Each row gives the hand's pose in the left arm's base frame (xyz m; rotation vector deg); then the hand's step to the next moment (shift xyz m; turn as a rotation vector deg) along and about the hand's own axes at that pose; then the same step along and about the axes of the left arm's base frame.
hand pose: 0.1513 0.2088 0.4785 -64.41 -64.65 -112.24
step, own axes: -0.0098 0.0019 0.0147 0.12 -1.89 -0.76
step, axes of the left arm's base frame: 0.0114 0.0130 -0.0039 -1.87 0.17 -0.81
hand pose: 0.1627 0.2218 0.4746 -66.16 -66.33 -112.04
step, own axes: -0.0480 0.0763 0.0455 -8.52 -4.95 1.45
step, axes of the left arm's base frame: 0.1006 0.0085 -0.0021 0.44 3.97 -9.12
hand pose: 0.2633 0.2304 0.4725 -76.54 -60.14 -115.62
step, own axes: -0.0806 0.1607 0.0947 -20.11 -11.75 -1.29
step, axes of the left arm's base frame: 0.2025 -0.0165 -0.0006 -1.53 5.57 -22.60
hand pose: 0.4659 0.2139 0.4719 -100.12 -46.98 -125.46
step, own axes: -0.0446 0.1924 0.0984 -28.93 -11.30 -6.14
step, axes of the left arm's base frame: 0.1889 -0.1111 0.0257 -2.95 1.07 -31.50
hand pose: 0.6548 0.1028 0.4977 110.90 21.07 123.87
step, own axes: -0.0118 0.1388 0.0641 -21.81 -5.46 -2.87
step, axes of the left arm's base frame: 0.0658 -0.1324 0.0408 -0.46 -2.01 -22.57
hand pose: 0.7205 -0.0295 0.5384 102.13 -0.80 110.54
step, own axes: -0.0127 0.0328 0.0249 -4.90 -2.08 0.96
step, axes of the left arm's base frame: 0.0112 -0.0416 0.0023 1.70 -0.26 -5.13
